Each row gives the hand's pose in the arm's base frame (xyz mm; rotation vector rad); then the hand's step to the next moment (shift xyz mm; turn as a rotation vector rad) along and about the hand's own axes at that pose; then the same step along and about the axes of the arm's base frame.
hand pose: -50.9 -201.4 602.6 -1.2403 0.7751 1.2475
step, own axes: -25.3 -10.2 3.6 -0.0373 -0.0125 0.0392
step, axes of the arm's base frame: 3.7 -1.8 27.2 -0.0033 0.0294 0.0470
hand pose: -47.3 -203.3 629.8 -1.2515 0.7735 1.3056
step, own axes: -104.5 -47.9 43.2 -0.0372 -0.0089 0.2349
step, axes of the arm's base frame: 18.0 21.5 119.6 -0.0502 0.2145 0.0900
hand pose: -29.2 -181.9 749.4 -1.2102 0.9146 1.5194
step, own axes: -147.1 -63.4 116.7 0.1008 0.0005 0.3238
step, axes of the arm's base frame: 38.9 93.6 170.3 -0.0898 0.3261 -0.0240
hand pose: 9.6 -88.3 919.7 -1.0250 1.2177 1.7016
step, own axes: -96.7 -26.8 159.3 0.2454 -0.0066 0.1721
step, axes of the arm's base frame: 33.6 145.9 114.2 -0.1108 0.2021 -0.1918
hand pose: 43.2 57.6 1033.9 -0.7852 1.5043 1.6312
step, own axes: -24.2 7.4 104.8 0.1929 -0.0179 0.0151
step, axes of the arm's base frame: 12.3 100.8 36.3 -0.0833 0.0398 -0.1710
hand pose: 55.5 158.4 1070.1 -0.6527 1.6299 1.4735
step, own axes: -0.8 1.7 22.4 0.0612 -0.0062 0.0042
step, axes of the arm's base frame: 4.2 22.0 2.2 -0.0261 0.0119 -0.0546
